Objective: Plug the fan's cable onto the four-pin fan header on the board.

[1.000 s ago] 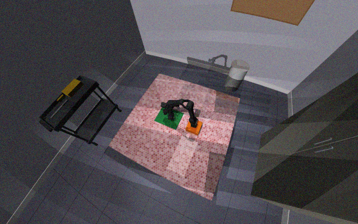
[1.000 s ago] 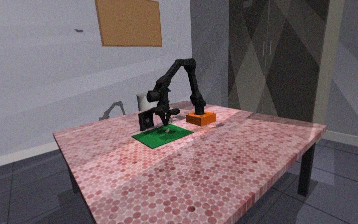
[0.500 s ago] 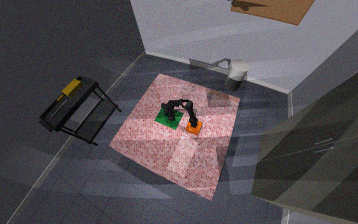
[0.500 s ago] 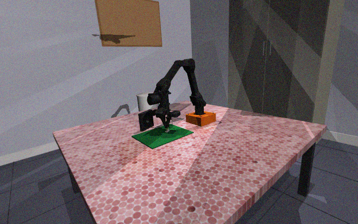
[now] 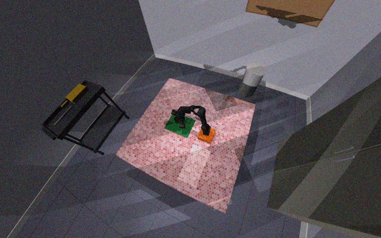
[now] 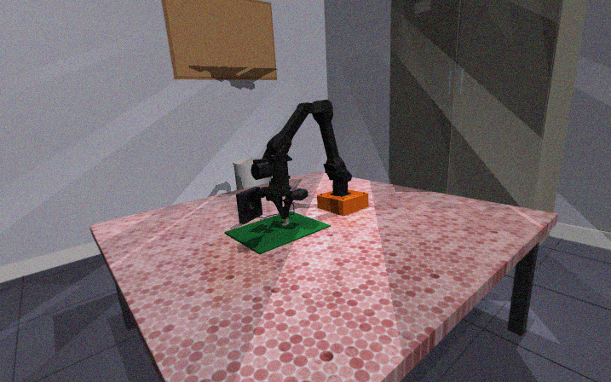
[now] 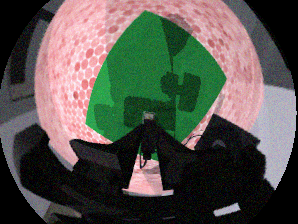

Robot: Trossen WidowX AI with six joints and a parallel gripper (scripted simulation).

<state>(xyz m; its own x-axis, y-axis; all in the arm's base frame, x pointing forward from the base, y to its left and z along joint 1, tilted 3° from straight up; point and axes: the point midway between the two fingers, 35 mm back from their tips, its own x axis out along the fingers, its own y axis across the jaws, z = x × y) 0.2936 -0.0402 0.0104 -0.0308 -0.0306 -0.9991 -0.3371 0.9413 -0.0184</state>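
Now: the pale header part 1 cm behind my gripper tip and 3 cm below it. From my gripper tip the other things lie so: black plug (1 cm behind, 1 cm above); then black square fan (2 cm ahead, 16 cm to the right, 2 cm above); then green board (4 cm ahead, 1 cm to the left, 6 cm below).
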